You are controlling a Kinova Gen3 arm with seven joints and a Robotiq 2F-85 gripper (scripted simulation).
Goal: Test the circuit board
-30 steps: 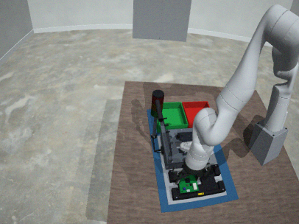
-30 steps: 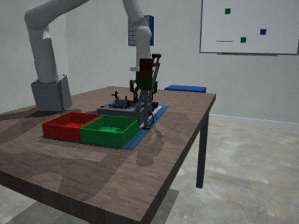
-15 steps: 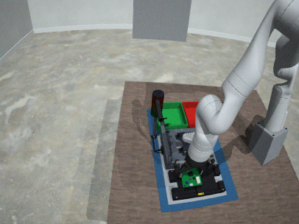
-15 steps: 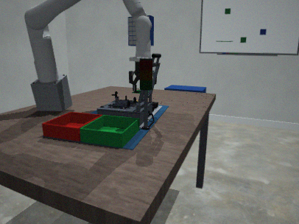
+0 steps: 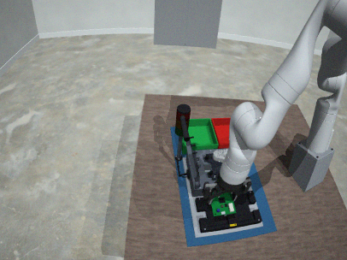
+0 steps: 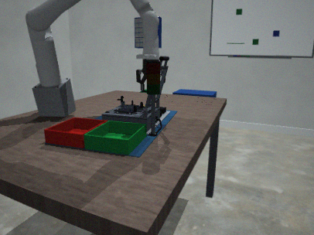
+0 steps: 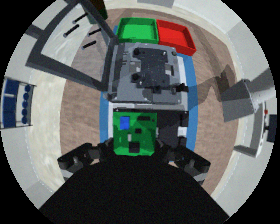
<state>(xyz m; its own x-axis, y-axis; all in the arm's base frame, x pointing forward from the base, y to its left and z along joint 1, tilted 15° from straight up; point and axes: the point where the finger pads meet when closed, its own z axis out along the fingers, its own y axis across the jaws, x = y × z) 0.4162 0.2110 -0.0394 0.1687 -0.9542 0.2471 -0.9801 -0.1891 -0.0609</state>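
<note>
Now: the green circuit board right at my hand. Also, from my hand: clear lid 110 mm ahead, 150 mm to the right, 60 mm above; then red bin 80 mm behind, 390 mm to the right, 110 mm below; then green bin 70 mm ahead, 360 mm to the right, 110 mm below.
</note>
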